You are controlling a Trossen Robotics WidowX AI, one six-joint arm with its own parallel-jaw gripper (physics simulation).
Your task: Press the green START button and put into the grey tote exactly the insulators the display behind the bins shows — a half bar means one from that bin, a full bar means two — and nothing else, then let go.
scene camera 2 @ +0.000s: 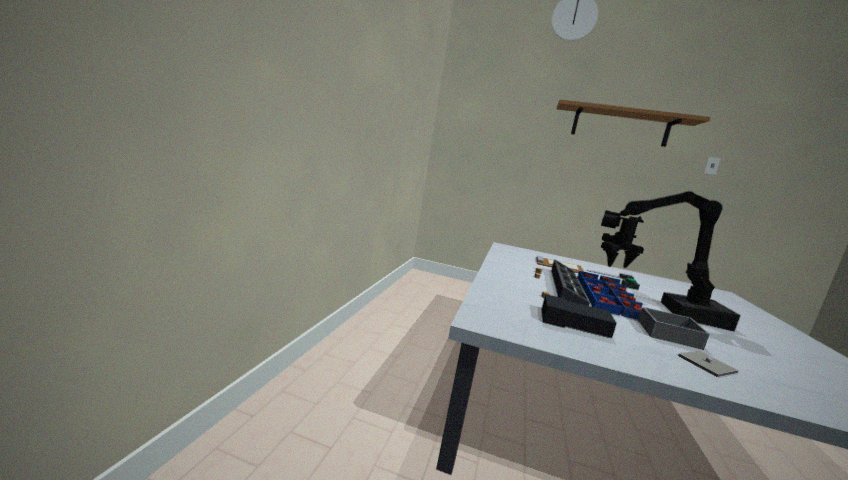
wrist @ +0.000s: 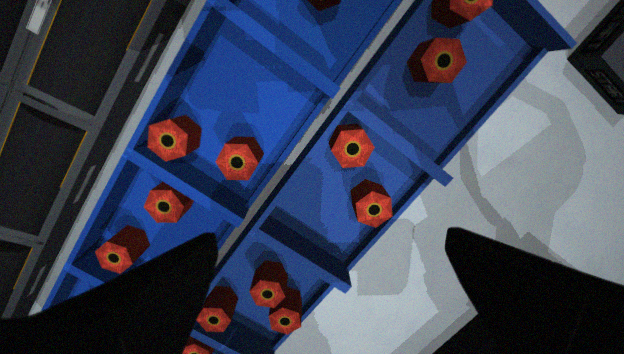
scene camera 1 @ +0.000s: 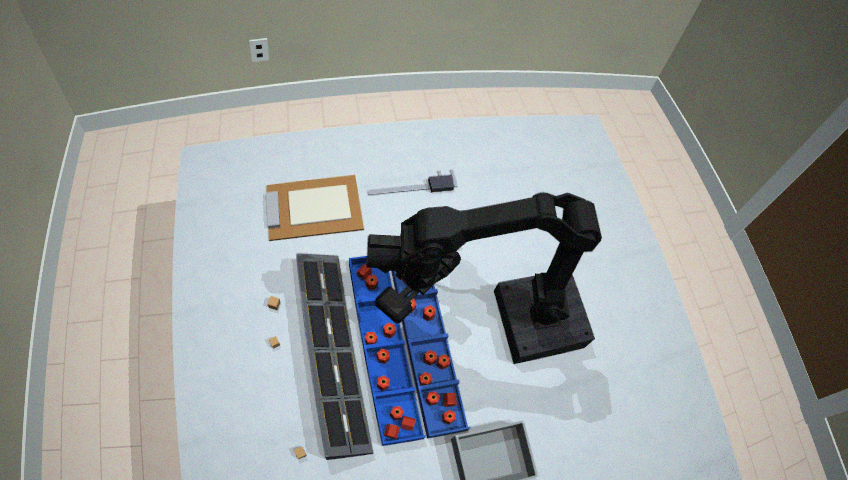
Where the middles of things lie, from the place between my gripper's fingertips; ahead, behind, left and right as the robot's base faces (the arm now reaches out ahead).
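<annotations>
The grey tote (scene camera 1: 508, 444) is 35 cm to the left of my hand, 12 cm behind it and 9 cm below it. Counted from the same hand, the grey bar tool (scene camera 1: 441, 182) sits 37 cm to the right, 6 cm behind and 11 cm below, while the brown board with cream pad (scene camera 1: 323, 206) is 32 cm to the right, 19 cm ahead and 11 cm below. As for the green START button (wrist: 591, 58), my gripper is 20 cm to the left of it, 12 cm past it and 10 cm above it.
</annotations>
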